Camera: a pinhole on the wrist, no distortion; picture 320 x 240 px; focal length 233.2 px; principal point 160.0 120.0 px. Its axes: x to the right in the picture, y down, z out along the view. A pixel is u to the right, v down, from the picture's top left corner.
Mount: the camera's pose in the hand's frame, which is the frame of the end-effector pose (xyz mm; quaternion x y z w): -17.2 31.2 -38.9 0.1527 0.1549 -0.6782 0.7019
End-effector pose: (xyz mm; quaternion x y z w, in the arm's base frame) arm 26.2 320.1 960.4 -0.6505 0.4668 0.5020 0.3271
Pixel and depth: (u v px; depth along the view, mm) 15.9 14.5 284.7
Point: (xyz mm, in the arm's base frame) -145.7 600.7 1023.0
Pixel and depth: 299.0 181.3 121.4
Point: 92.5 380.8 927.8
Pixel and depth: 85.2 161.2 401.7
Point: -83.6 651.9 800.9
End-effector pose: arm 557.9 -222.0 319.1 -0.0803 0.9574 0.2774 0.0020
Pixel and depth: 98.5 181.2 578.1
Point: 412.8 -9.8 -190.5
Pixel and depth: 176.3 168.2 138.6
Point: 547.0 -209.6 229.8
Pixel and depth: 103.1 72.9 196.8
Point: 608.7 -137.1 181.5
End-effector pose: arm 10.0 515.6 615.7 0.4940 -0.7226 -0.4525 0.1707
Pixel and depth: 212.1 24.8 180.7
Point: 22.7 635.2 506.7
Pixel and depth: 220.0 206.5 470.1
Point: -146.2 506.8 179.9
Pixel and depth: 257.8 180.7 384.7
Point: -45.5 524.6 242.8
